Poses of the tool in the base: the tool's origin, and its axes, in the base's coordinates. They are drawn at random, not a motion.
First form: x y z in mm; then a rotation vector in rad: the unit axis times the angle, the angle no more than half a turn.
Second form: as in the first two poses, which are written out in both.
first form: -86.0, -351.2, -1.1, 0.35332, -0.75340, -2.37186
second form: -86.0, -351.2, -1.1, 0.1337, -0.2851, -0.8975, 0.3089
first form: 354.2, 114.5, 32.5, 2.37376, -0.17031, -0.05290
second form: 354.2, 114.5, 32.5, 0.9258, -0.0664, -0.0206, 0.3715
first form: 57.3, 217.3, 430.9, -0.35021, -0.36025, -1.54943
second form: 57.3, 217.3, 430.9, -0.1564, -0.1609, -0.6919, 0.6863
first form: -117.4, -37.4, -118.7, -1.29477, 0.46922, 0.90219
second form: -117.4, -37.4, -118.7, -0.5767, 0.2090, 0.4018, 0.6799
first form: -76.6, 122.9, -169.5, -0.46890, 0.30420, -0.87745
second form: -76.6, 122.9, -169.5, -0.2240, 0.1453, -0.4192, 0.8677
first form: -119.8, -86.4, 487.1, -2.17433, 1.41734, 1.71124
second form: -119.8, -86.4, 487.1, -0.6993, 0.4558, 0.5504, 0.0164
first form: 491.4, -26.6, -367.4, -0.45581, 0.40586, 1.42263
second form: 491.4, -26.6, -367.4, -0.2058, 0.1833, 0.6424, 0.7151
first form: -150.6, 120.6, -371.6, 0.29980, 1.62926, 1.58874
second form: -150.6, 120.6, -371.6, 0.1191, 0.6472, 0.6311, 0.4106
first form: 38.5, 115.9, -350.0, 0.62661, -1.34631, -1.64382
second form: 38.5, 115.9, -350.0, 0.2531, -0.5437, -0.6639, 0.4468
